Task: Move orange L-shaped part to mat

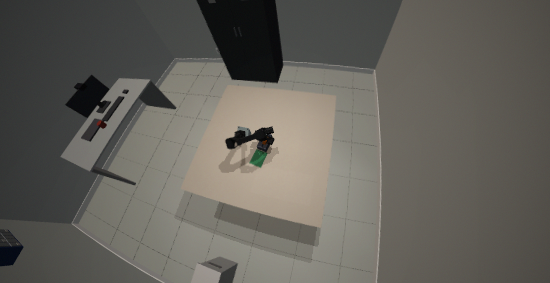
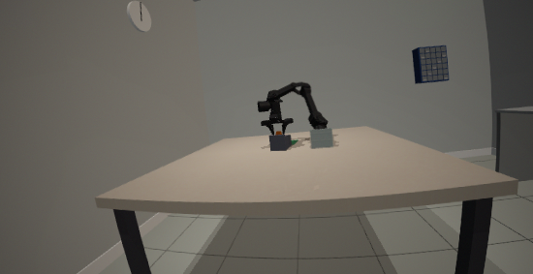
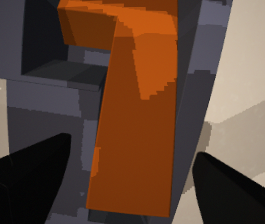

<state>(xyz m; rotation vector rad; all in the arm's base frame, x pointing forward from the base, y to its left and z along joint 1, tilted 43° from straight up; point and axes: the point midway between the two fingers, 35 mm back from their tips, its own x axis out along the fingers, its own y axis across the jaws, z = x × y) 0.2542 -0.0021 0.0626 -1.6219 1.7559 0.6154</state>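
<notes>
The orange L-shaped part lies 40 mm to the left of my gripper tip, 30 mm below it and 10 mm behind it. From my gripper tip the other things lie so: green mat 140 mm to the right, 80 mm below, 40 mm behind.
</notes>
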